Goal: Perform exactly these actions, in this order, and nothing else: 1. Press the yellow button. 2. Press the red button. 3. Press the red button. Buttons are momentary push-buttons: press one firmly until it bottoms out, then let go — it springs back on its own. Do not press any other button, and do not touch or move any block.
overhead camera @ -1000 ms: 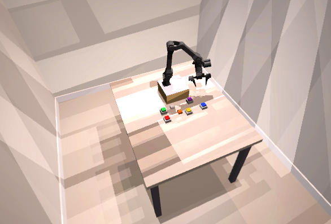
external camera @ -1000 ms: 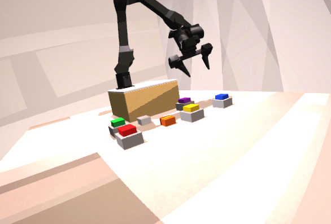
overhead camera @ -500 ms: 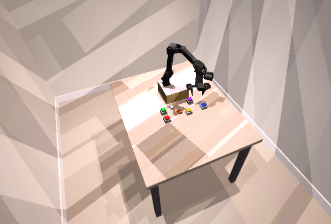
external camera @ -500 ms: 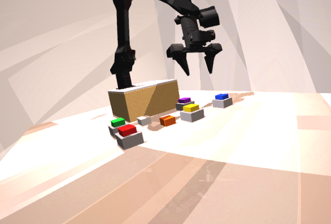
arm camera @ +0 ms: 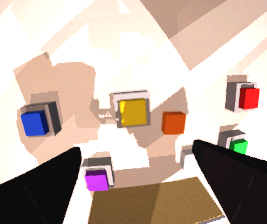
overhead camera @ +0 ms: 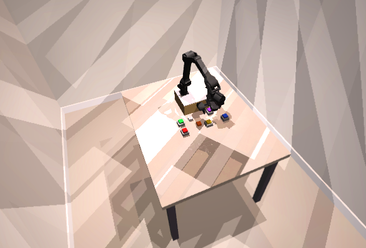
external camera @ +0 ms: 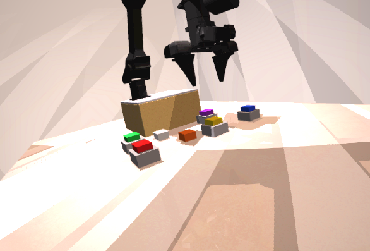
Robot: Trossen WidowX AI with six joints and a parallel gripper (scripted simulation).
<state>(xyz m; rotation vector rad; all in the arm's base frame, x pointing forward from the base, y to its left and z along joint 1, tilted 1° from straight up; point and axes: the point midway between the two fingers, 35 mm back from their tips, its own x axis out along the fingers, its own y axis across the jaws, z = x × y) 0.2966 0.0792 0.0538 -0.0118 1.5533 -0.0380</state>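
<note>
My gripper tip is 90 mm above the yellow button. From my gripper tip the other things lie so: purple button (110 mm behind, 60 mm to the left, 90 mm below); blue button (10 mm behind, 140 mm to the left, 90 mm below); orange block (30 mm behind, 70 mm to the right, 110 mm below).
</note>
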